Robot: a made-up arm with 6 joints. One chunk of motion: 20 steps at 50 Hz.
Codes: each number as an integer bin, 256 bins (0 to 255) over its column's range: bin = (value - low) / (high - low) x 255, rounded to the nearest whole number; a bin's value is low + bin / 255 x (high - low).
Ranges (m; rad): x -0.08..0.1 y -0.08..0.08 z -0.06..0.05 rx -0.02..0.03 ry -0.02..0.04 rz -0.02..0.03
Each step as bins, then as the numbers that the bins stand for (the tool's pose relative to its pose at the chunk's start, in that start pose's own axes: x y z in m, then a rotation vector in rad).
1 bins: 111 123 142 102 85 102
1 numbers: -0.0016 -0.0028 0.0013 0.0000 0.0000 0.0000
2 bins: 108 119 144 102 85 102
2 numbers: -0.0038 -0.0053 0.0021 0.0000 0.0000 0.0000
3 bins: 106 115 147 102 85 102
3 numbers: -0.0052 -0.0078 0.0034 0.0000 0.0000 0.0000
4 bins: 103 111 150 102 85 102
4 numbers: -0.0073 -0.0104 0.0047 0.0000 0.0000 0.0000
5 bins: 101 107 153 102 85 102
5 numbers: -0.0087 -0.0129 0.0060 0.0000 0.0000 0.0000
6 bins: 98 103 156 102 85 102
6 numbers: -0.0108 -0.0154 0.0073 0.0000 0.0000 0.0000
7 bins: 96 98 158 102 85 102
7 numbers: -0.0122 -0.0185 0.0082 0.0000 0.0000 0.0000
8 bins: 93 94 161 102 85 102
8 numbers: -0.0144 -0.0210 0.0095 0.0000 0.0000 0.0000
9 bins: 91 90 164 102 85 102
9 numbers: -0.0158 -0.0235 0.0107 0.0000 0.0000 0.0000
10 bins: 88 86 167 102 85 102
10 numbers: -0.0179 -0.0260 0.0120 0.0000 0.0000 0.0000
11 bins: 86 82 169 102 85 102
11 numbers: -0.0193 -0.0285 0.0129 0.0000 0.0000 0.0000
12 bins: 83 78 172 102 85 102
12 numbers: -0.0214 -0.0311 0.0142 0.0000 0.0000 0.0000
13 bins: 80 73 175 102 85 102
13 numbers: -0.0235 -0.0342 0.0155 0.0000 0.0000 0.0000
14 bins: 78 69 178 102 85 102
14 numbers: -0.0249 -0.0367 0.0168 0.0000 0.0000 0.0000
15 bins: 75 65 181 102 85 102
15 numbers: -0.0271 -0.0392 0.0181 0.0000 0.0000 0.0000
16 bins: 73 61 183 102 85 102
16 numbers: -0.0285 -0.0417 0.0189 0.0000 0.0000 0.0000
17 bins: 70 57 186 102 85 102
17 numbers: -0.0306 -0.0442 0.0202 0.0000 0.0000 0.0000
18 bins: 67 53 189 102 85 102
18 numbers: -0.0327 -0.0467 0.0215 0.0000 0.0000 0.0000
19 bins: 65 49 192 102 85 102
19 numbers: -0.0341 -0.0493 0.0228 0.0000 0.0000 0.0000
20 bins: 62 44 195 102 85 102
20 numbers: -0.0362 -0.0524 0.0241 0.0000 0.0000 0.0000
